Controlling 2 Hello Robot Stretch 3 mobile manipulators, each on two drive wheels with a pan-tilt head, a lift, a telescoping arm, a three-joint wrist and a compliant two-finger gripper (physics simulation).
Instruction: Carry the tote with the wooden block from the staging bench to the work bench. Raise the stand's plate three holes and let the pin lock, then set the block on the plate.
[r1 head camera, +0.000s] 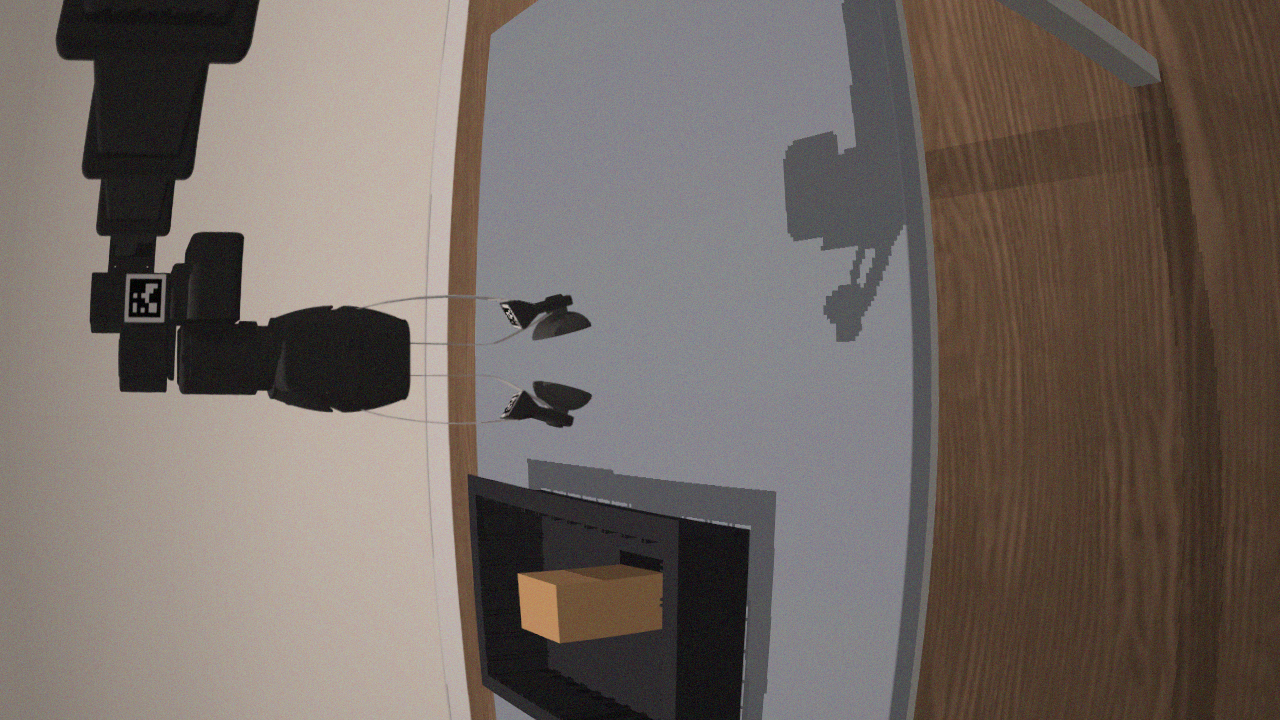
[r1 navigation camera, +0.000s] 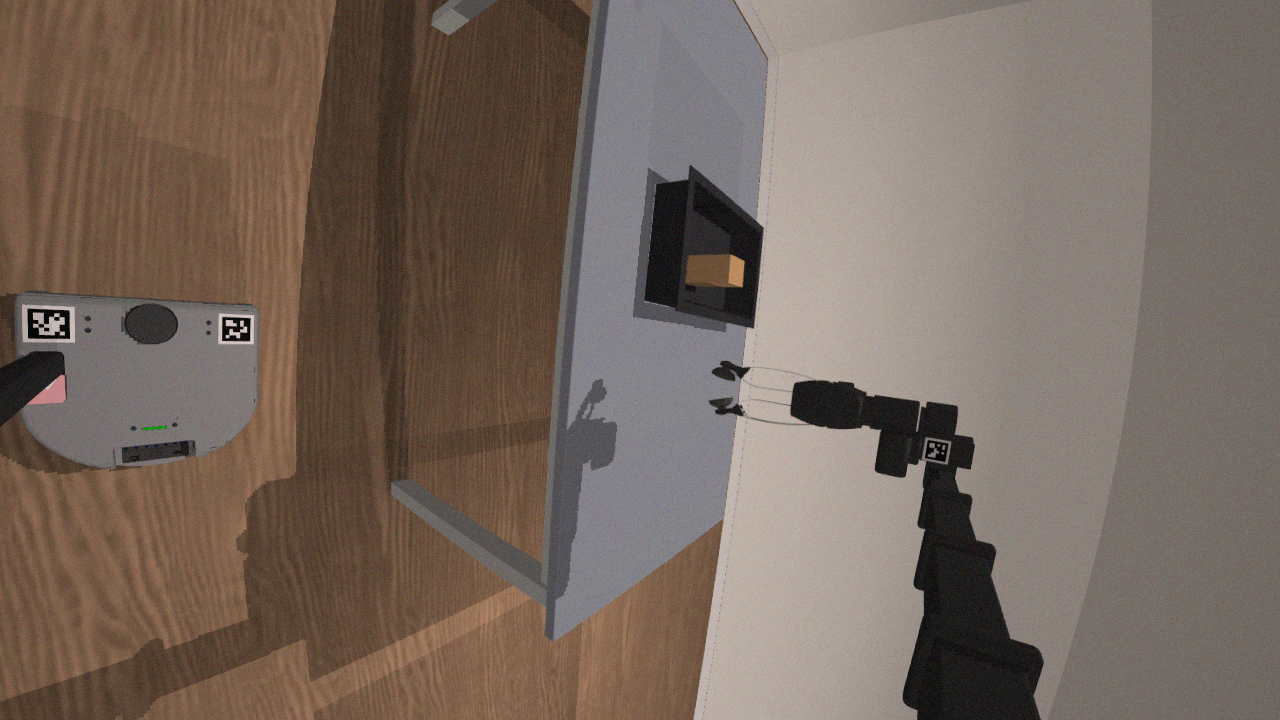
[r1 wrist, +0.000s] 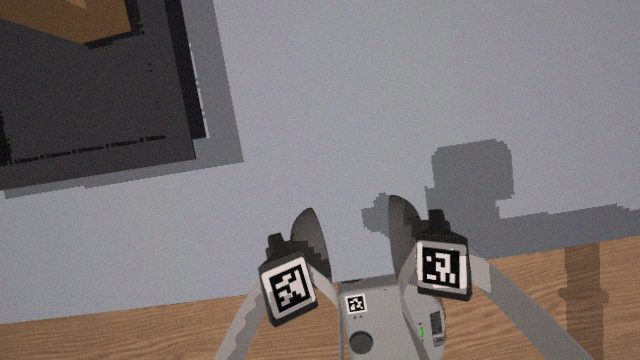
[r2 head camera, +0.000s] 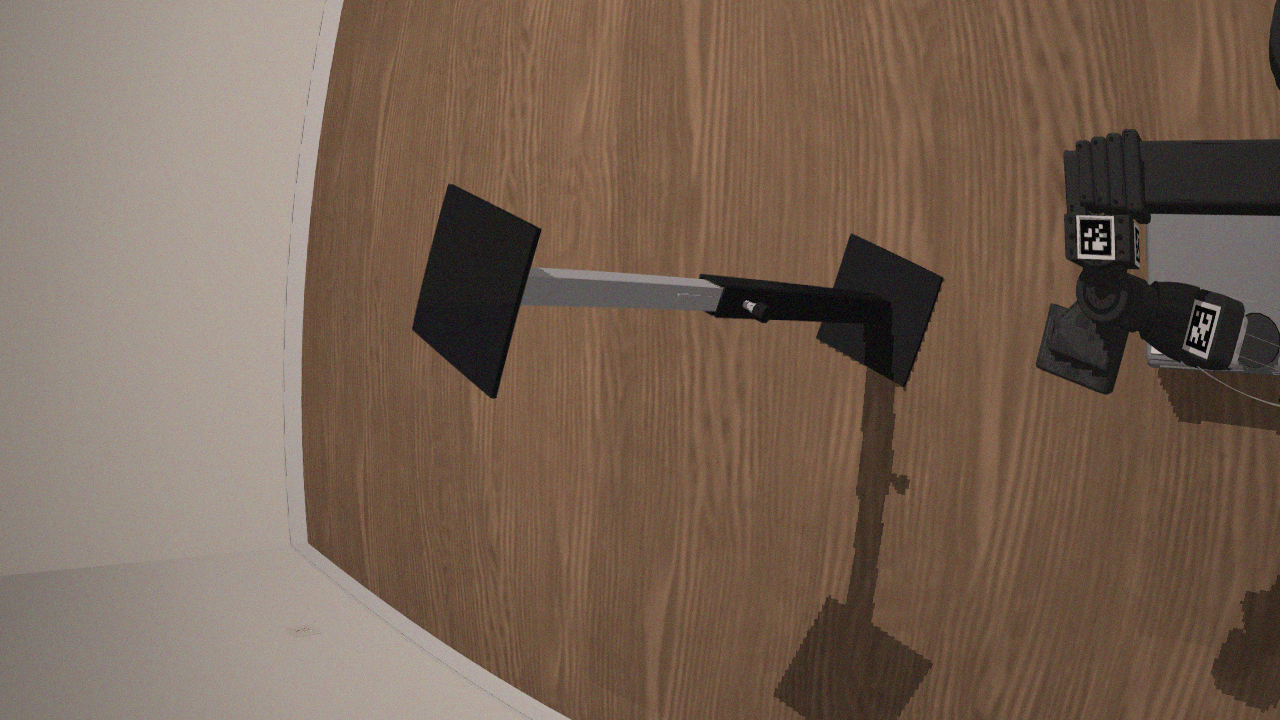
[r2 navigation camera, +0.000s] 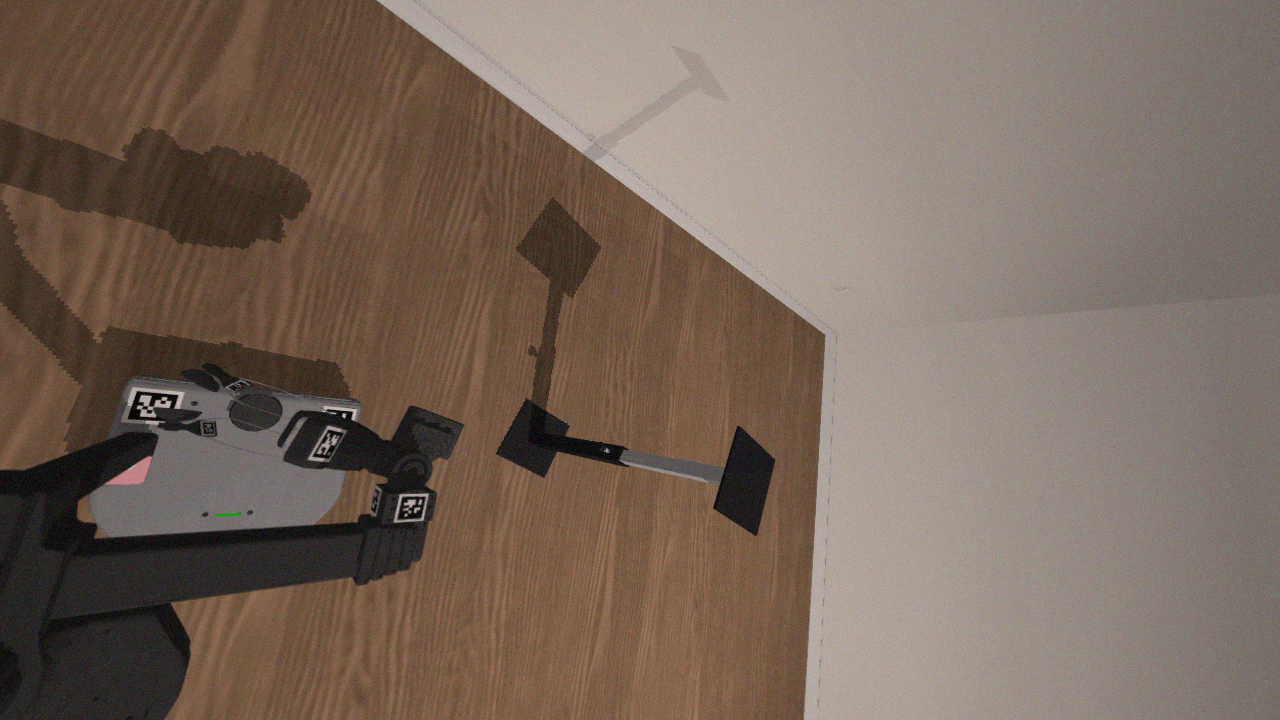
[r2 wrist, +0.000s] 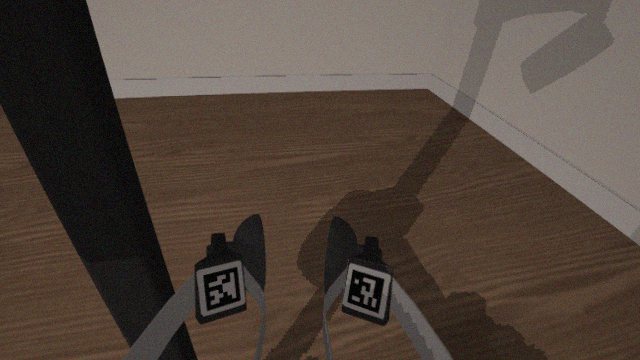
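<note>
The black tote (r1 head camera: 711, 617) (r1 navigation camera: 666, 241) (r1 wrist: 95, 170) stands on the blue-grey staging bench (r1 head camera: 671, 268) (r1 navigation camera: 617, 358) (r1 wrist: 350, 100). The wooden block (r1 head camera: 590, 604) (r1 navigation camera: 714, 269) (r1 wrist: 75, 25) is in it. The r1 gripper (r1 head camera: 562, 360) (r1 navigation camera: 721, 387) (r1 wrist: 359, 240) is open and empty, above the bench beside the tote, pointing down. The stand's black plate (r2 head camera: 474, 291) (r2 navigation camera: 744, 480) tops a grey post (r2 head camera: 626, 291) (r2 navigation camera: 671, 465) in a black sleeve with a pin (r2 head camera: 756, 309) (r2 navigation camera: 606, 450). The r2 gripper (r2 navigation camera: 189, 397) (r2 wrist: 296, 250) is open and empty, over its own base. The work bench does not show.
The r1 base (r1 navigation camera: 143, 385) is on the floor in front of the bench. A bench leg (r1 navigation camera: 469, 537) stands under one end. The stand's square foot (r2 head camera: 850, 268) (r2 navigation camera: 528, 456) is on the floor near a room corner. A dark upright (r2 wrist: 65, 150) crosses the left of the r2 wrist view.
</note>
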